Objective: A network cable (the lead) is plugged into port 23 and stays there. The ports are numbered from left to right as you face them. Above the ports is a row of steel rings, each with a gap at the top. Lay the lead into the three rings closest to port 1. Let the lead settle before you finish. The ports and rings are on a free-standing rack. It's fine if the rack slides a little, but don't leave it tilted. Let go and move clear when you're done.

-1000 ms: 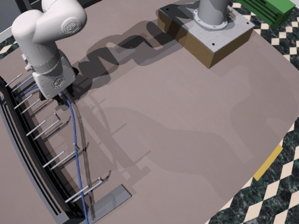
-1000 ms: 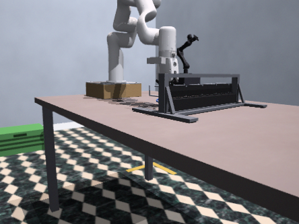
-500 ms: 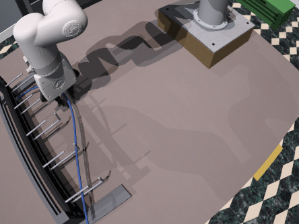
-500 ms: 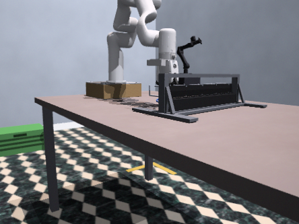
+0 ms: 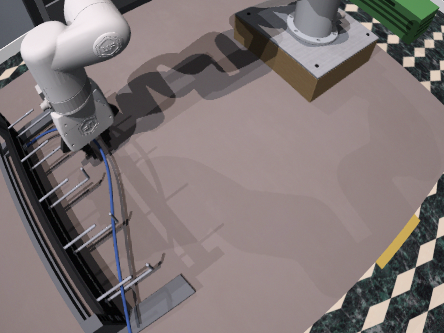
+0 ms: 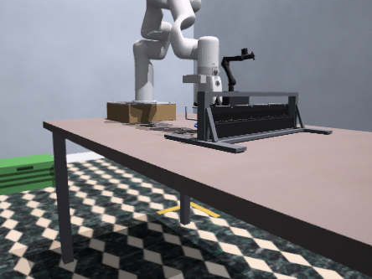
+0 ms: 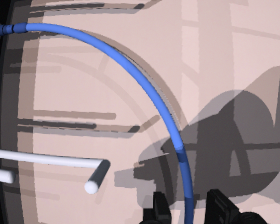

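Now: the rack 160 mm ahead of my hand, 80 mm to the left of it and 20 mm above it.
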